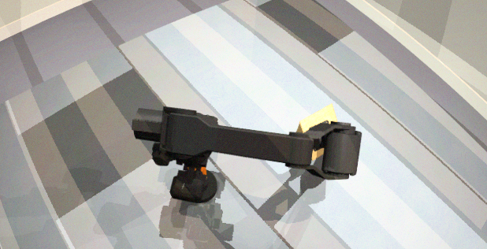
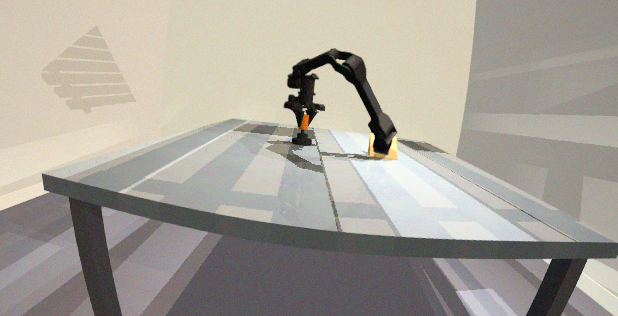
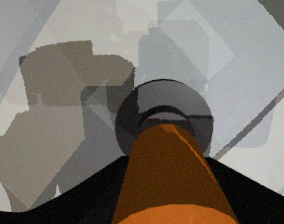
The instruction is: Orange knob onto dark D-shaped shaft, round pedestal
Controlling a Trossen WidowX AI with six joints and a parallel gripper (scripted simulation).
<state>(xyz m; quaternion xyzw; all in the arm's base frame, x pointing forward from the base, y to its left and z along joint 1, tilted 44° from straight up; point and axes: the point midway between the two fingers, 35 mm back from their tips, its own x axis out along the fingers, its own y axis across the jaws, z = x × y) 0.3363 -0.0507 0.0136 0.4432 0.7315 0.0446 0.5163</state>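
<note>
The orange knob is 2 cm above my gripper tip. Round my gripper tip: pedestal (4 cm below).
</note>
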